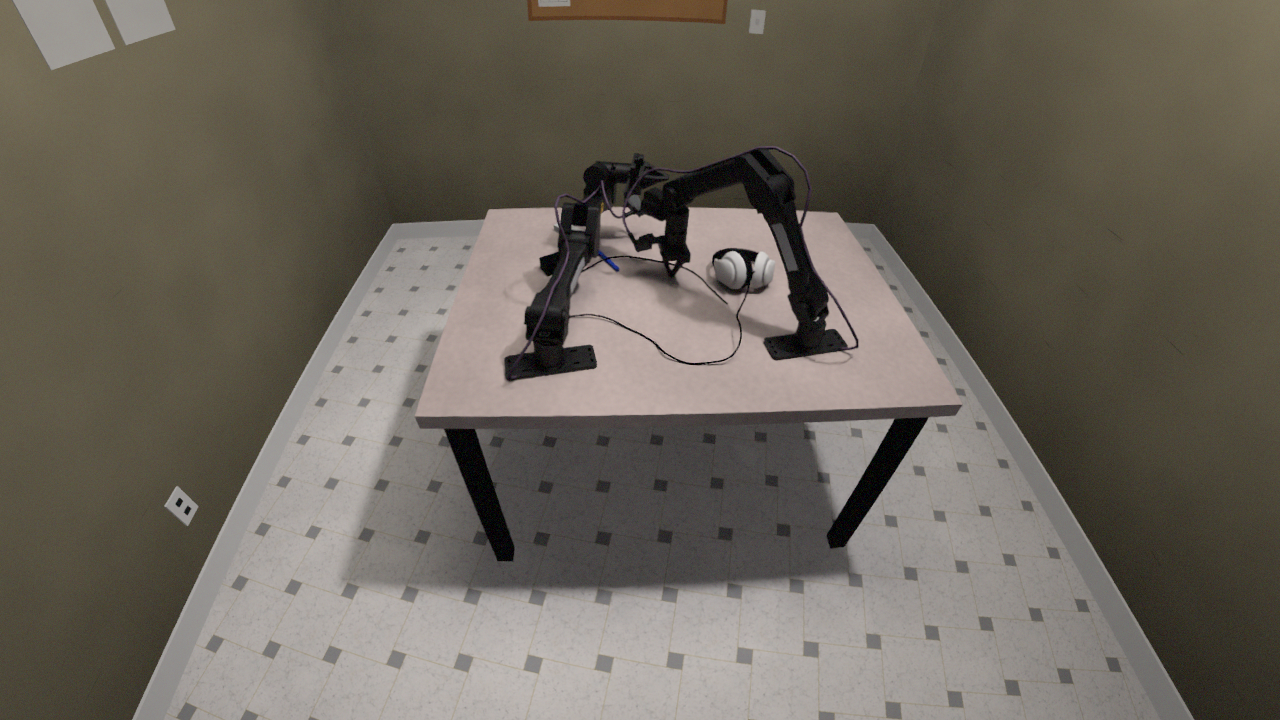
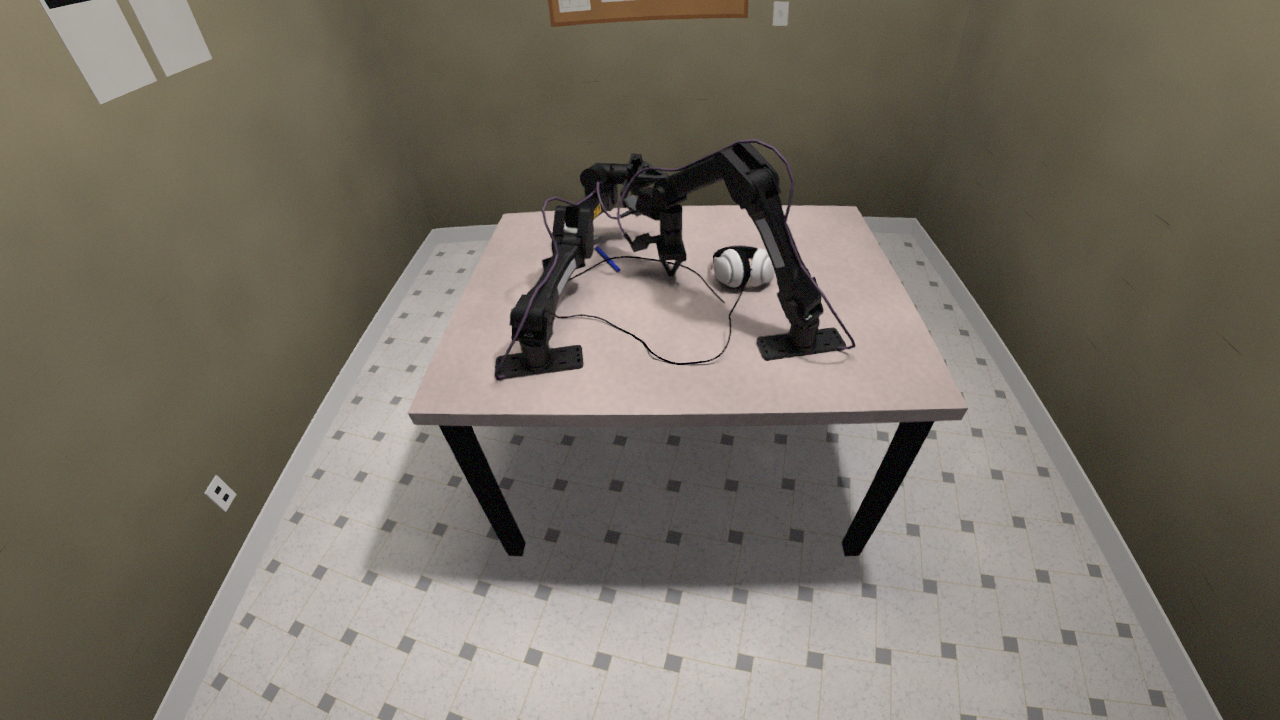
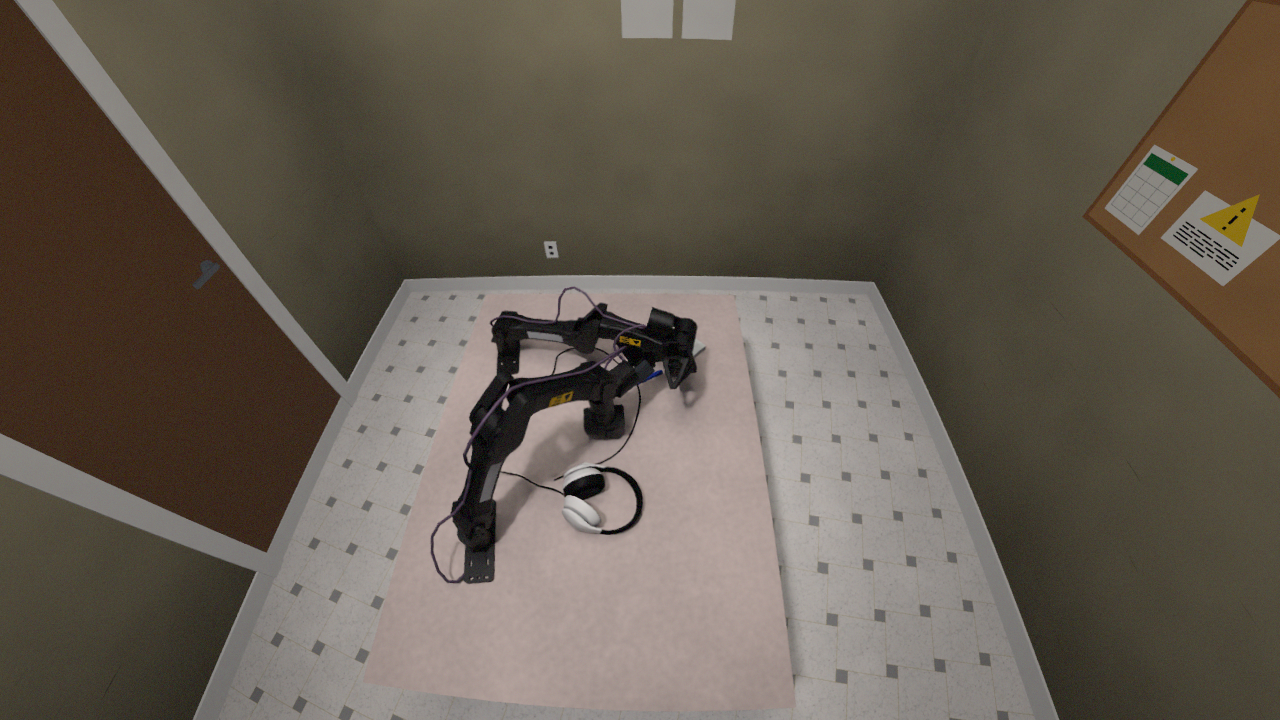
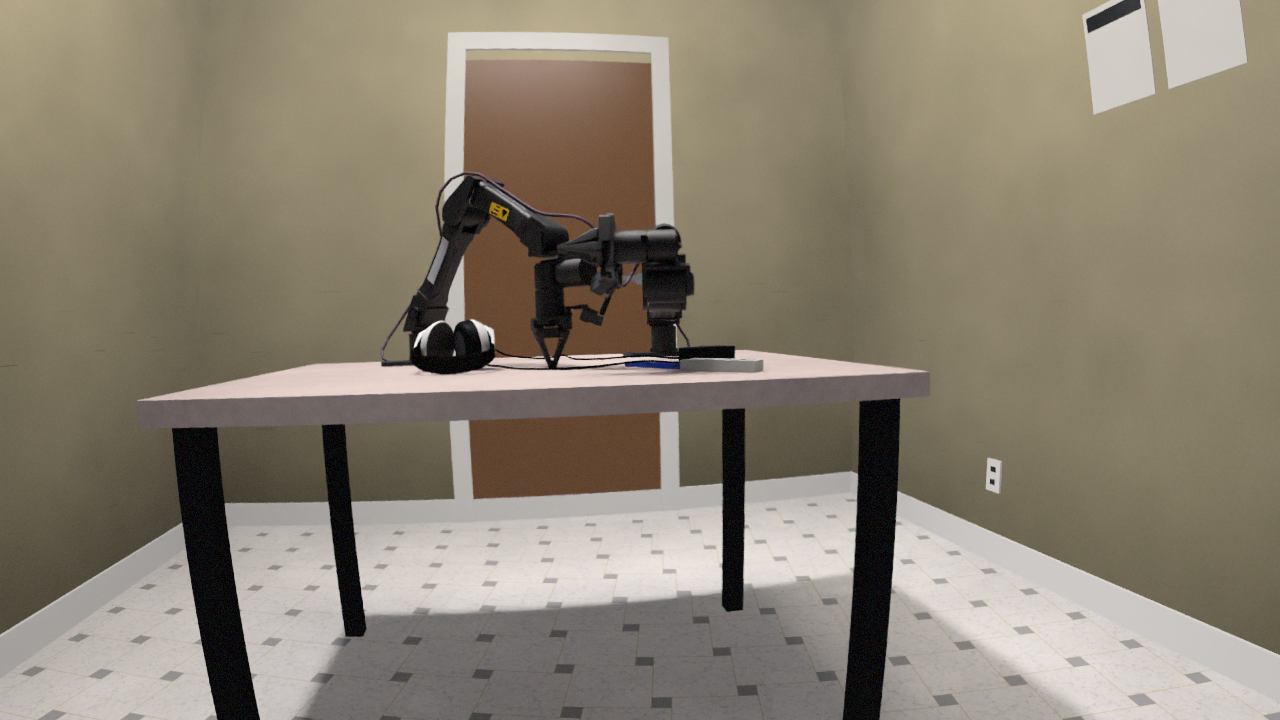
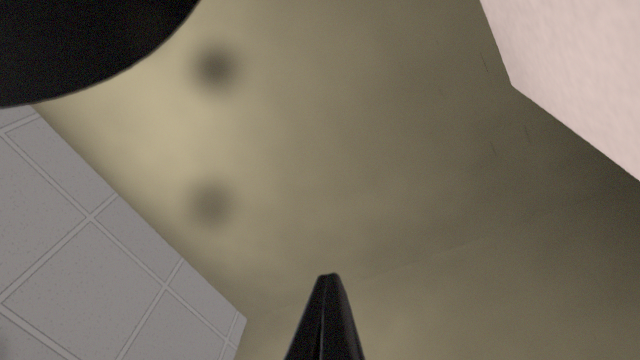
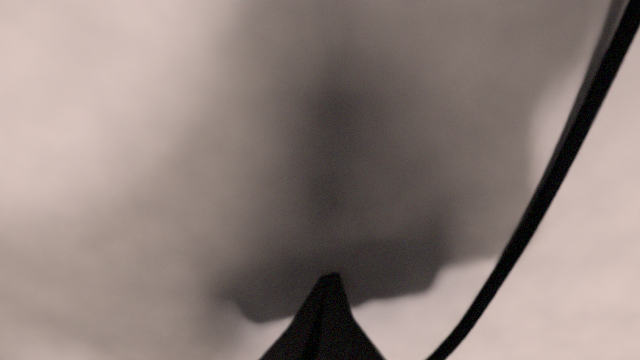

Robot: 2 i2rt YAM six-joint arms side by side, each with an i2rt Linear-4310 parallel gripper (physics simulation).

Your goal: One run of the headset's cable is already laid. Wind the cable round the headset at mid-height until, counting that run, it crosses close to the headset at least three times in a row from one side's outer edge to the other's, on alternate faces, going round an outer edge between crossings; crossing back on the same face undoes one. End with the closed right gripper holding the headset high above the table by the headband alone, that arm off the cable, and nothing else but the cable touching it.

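Seen in the pictures: left gripper, fingertip midpoint: (image 1: 669,177) (image 2: 667,176) (image 3: 672,388) (image 4: 557,249) (image 5: 331,283); right gripper, fingertip midpoint: (image 1: 671,276) (image 2: 671,275) (image 3: 607,436) (image 6: 333,287); left arm's base, origin of the base link: (image 1: 550,363) (image 2: 539,363) (image 3: 509,350) (image 4: 664,355); right arm's base, origin of the base link: (image 1: 805,345) (image 2: 800,345) (image 3: 481,540).
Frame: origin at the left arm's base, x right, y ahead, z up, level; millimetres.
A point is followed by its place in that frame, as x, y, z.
The headset (image 1: 732,270) {482, 167, 75} (image 2: 730,268) {486, 166, 76} (image 3: 581,514) {592, 194, 82} (image 4: 481,335) {492, 247, 68} lies on the table, white earcups side by side, its black headband (image 3: 639,503) {569, 327, 32} flat. The thin black cable (image 1: 698,362) {319, -71, 5} (image 2: 684,362) {319, -70, 4} (image 6: 540,200) {342, 348, 4} leaves the earcups, loops across the table, passes behind the left arm and returns to a free end near the headset. How it lies at the earcups is too small to tell. My right gripper (image 1: 672,271) {357, 275, 0} (image 4: 552,364) {357, 275, 0} (image 6: 333,287) {357, 275, 0} is shut and empty, its tips down at the table beside the cable. My left gripper (image 4: 562,250) {383, 437, 216} (image 5: 331,283) {383, 437, 216} is shut and empty, high above the table.
A blue pen (image 1: 608,260) {202, 371, 10} (image 2: 607,259) (image 3: 654,375) {183, 437, 8} lies left of the right gripper. A light grey block (image 4: 729,365) {130, 577, 11} and a black item (image 4: 708,351) {85, 414, 27} lie near the left arm. The right arm's forearm reaches across the table close to the left gripper.
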